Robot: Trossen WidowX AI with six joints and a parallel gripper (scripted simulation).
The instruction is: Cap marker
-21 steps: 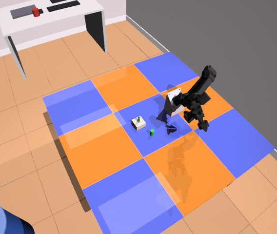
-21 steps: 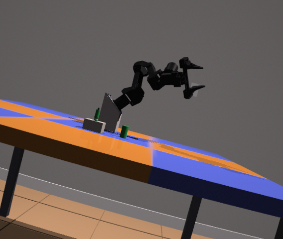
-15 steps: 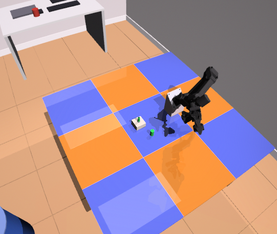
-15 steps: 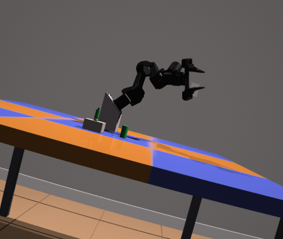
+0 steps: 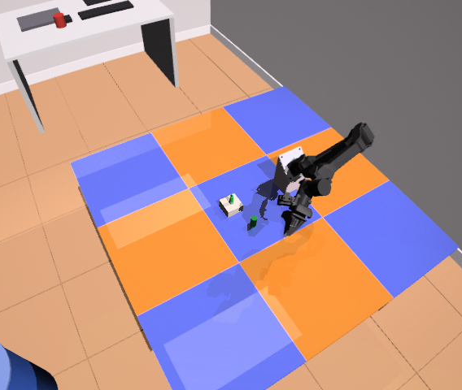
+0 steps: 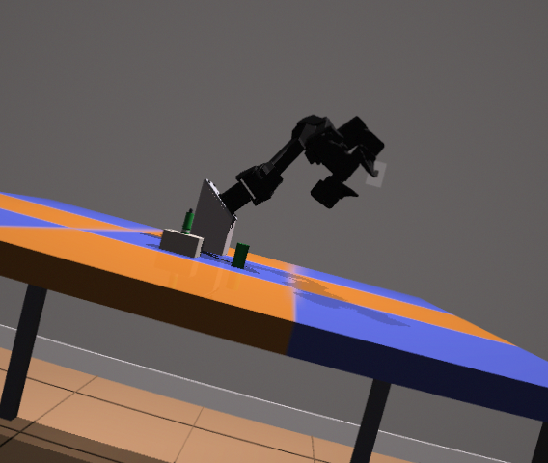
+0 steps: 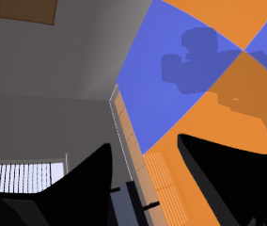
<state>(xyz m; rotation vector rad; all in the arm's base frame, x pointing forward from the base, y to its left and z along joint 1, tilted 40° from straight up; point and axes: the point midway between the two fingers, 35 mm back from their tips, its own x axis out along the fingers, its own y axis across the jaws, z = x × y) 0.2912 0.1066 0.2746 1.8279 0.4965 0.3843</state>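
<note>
Now: gripper tip 21 cm to the left of the green cap, 21 cm above it and 5 cm past it. From my gripper tip the other things lie so: green marker 33 cm to the right, 16 cm below, 3 cm behind; then holder block 33 cm to the right, 21 cm below, 3 cm behind.
</note>
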